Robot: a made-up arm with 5 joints.
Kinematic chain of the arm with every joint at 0, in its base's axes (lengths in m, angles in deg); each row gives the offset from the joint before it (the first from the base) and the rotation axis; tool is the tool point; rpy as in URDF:
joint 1: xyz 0.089 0 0.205 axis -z
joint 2: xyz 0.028 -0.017 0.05 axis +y
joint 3: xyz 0.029 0 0.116 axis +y
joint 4: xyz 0.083 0 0.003 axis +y
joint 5: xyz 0.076 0.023 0 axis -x
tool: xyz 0 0 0 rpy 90 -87.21 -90
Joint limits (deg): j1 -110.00..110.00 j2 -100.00..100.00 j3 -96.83..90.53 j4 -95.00..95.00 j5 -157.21..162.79
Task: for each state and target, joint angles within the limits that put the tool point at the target. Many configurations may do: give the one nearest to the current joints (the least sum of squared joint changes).
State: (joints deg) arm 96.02 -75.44 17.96 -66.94 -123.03
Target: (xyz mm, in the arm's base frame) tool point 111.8 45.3 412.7
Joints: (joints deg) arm 109.92 -89.56 49.47 -68.43 -123.03
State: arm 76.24 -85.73 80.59 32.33 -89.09
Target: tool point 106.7 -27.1 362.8
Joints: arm 67.53 -98.73 52.51 19.02 -89.09
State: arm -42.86 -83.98 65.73 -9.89 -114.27
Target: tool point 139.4 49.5 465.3
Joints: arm -39.61 -48.33 14.83 -22.75 -114.27
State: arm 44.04 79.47 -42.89 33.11 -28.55
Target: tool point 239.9 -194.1 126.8
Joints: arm 53.54 81.59 -45.31 30.38 -28.55
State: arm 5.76 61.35 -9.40 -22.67 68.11
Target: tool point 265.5 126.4 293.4
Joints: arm -34.02 9.33 23.86 -11.23 68.11
